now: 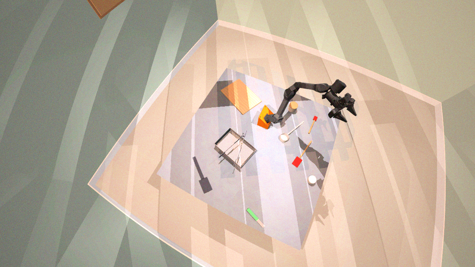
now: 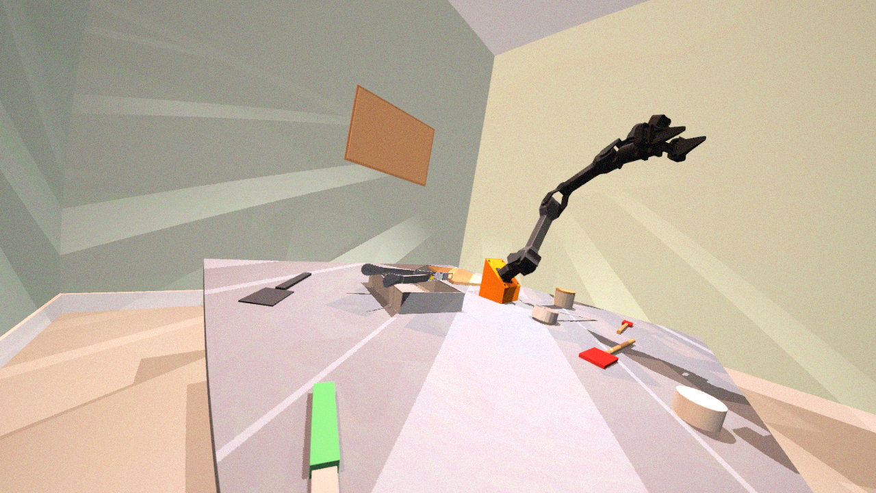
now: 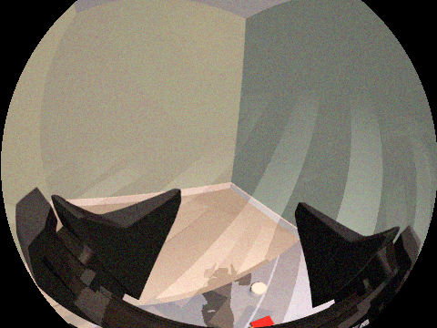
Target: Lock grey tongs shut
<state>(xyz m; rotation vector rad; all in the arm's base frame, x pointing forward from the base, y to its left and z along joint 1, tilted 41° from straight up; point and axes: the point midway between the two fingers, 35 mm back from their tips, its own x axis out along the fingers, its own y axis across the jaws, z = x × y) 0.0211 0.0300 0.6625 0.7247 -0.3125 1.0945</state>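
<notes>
Right now my gripper tip is 580 mm to the left of the roasting tin, 550 mm above it and 380 mm short of it. From my gripper tip the other things lie so: green-handled tool (750 mm ahead, 570 mm below, 120 mm to the right); wooden board (840 mm to the right, 570 mm below, 100 mm behind); red scraper (570 mm below, 120 mm ahead, 70 mm to the right).
</notes>
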